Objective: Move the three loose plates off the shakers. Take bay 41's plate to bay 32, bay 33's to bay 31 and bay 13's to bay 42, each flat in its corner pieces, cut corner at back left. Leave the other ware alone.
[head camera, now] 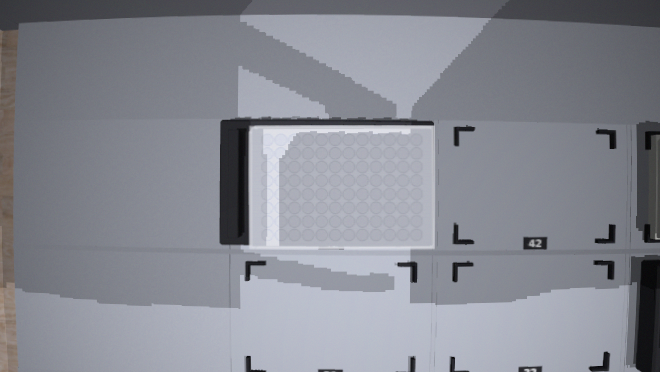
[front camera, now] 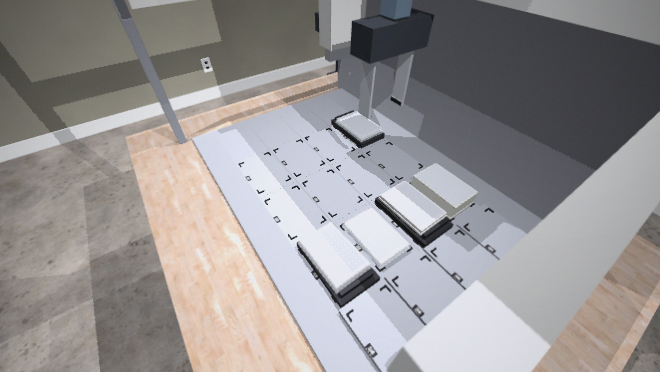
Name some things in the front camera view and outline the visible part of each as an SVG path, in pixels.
My gripper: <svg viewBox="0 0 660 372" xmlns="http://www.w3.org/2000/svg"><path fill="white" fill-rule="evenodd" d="M433 14L411 8L410 16L395 20L383 15L377 15L352 21L350 54L362 60L358 113L370 119L372 115L370 113L376 62L398 55L393 93L390 100L400 106L403 105L414 50L427 47L434 19Z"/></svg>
A tall beige box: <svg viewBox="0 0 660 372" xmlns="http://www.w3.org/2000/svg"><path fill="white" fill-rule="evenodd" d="M435 163L415 174L411 185L447 212L446 217L451 220L474 203L473 201L478 192Z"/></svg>
